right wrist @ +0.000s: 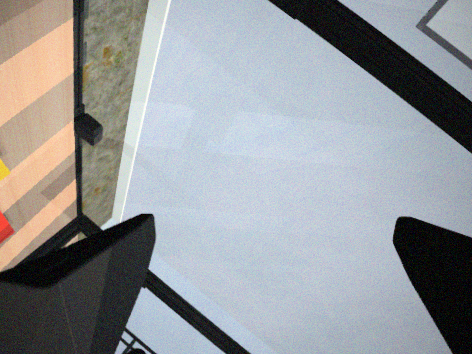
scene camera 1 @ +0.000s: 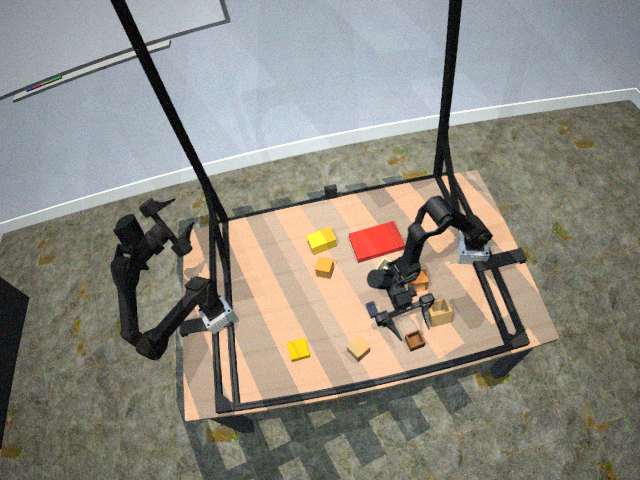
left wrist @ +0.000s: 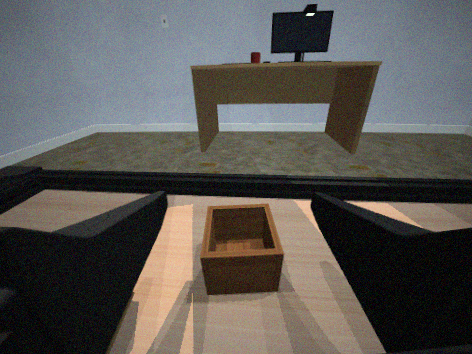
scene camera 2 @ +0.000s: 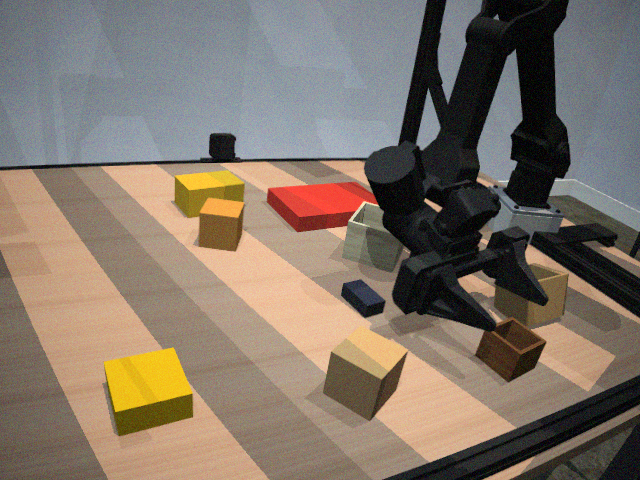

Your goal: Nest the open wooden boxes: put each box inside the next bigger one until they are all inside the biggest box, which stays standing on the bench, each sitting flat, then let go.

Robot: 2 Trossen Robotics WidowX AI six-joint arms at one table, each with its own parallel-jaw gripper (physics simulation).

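Seen in the pictures: left gripper, fingertip midpoint: [scene camera 1: 415, 335] [left wrist: 240, 199] [scene camera 2: 521, 315]; right gripper, fingertip midpoint: [right wrist: 275, 228] [scene camera 1: 184, 210]; left arm's base, origin of the base link: [scene camera 1: 474, 242] [scene camera 2: 525, 199]; right arm's base, origin of the base link: [scene camera 1: 214, 310].
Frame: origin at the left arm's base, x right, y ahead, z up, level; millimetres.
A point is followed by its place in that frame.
Observation:
A small brown open box [scene camera 1: 416, 345] @(z -25, x -365, y 188 mm) [scene camera 2: 527, 359] @(z -38, x -366, y 185 mm) [left wrist: 242, 274] @(z -41, x -322, y 202 mm) stands upright on the bench, opening up. My left gripper [scene camera 1: 414, 333] @(z 0, x -341, y 194 mm) [scene camera 2: 516, 315] @(z 0, x -341, y 194 mm) [left wrist: 240, 199] @(z 0, x -341, y 194 mm) is open and empty, its fingers apart from the box and on either side of it in the left wrist view. A larger tan open box [scene camera 1: 442, 318] @(z -23, x -273, y 110 mm) [scene camera 2: 553, 299] @(z -26, x -271, y 101 mm) stands close by, toward the right. A grey-green open box [scene camera 1: 383, 264] @(z -29, x -86, y 308 mm) [scene camera 2: 364, 245] @(z -33, x -149, y 316 mm) is partly hidden by the left arm. An orange object [scene camera 1: 420, 280] @(z -2, x -154, y 185 mm) is also partly hidden; its opening is unclear. My right gripper [scene camera 1: 183, 211] @(z 311, x -145, y 875 mm) [right wrist: 275, 228] @(z 311, x -145, y 875 mm) is open and empty, raised off the bench's left end.
A tan block [scene camera 1: 358, 348] @(z -12, x -391, y 361 mm) [scene camera 2: 367, 361] @(z -12, x -399, y 368 mm), a navy block [scene camera 1: 371, 309] @(z -44, x -246, y 336 mm) [scene camera 2: 362, 298] @(z -44, x -257, y 338 mm), an orange block [scene camera 1: 324, 267] @(z -11, x -121, y 502 mm) [scene camera 2: 221, 224] @(z -24, x -134, y 504 mm), a red slab [scene camera 1: 376, 241] @(z -36, x 9, y 338 mm) [scene camera 2: 320, 204] @(z -37, x -15, y 359 mm) and two yellow blocks [scene camera 1: 298, 349] @(z -33, x -405, y 546 mm) [scene camera 1: 321, 240] @(z -17, x -11, y 528 mm) are spread around. A black rail [scene camera 1: 361, 383] @(z -42, x -491, y 342 mm) [left wrist: 240, 184] @(z -44, x -424, y 159 mm) lines the near edge.

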